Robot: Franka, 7 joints.
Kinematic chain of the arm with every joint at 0, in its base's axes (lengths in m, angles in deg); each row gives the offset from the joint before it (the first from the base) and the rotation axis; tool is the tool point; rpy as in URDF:
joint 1: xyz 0 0 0.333 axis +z
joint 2: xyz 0 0 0 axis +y
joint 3: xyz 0 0 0.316 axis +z
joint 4: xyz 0.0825 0 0 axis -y
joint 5: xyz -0.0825 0 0.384 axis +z
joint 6: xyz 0 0 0 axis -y
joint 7: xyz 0.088 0 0 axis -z
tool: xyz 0 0 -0.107 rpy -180 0 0
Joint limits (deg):
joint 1: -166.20..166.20
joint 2: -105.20..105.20
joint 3: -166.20..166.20
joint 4: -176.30..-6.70
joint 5: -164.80..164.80
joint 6: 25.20..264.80
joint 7: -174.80..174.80
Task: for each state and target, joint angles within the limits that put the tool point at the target. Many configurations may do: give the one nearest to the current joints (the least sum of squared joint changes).
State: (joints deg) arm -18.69 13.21 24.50 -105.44 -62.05 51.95 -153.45
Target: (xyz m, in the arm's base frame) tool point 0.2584 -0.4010 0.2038
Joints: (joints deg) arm -44.45 35.13 2.17 -115.49 -62.77 56.56 -153.45
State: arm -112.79 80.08 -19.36 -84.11 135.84 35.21 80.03
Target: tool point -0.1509 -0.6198 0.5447
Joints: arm -103.87 39.28 -14.25 -74.04 133.70 25.20 80.03
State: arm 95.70 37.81 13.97 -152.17 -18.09 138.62 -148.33
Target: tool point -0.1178 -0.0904 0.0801
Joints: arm 99.23 58.01 36.93 -173.17 -17.35 137.83 -148.33
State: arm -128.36 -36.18 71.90 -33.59 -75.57 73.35 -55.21
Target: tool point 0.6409 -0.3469 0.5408
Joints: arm -166.20 -69.57 100.96 -62.18 -70.12 90.87 -55.21
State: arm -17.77 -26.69 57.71 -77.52 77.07 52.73 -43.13
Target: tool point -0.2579 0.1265 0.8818
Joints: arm 21.60 -53.69 14.85 -67.91 72.40 27.42 -43.13
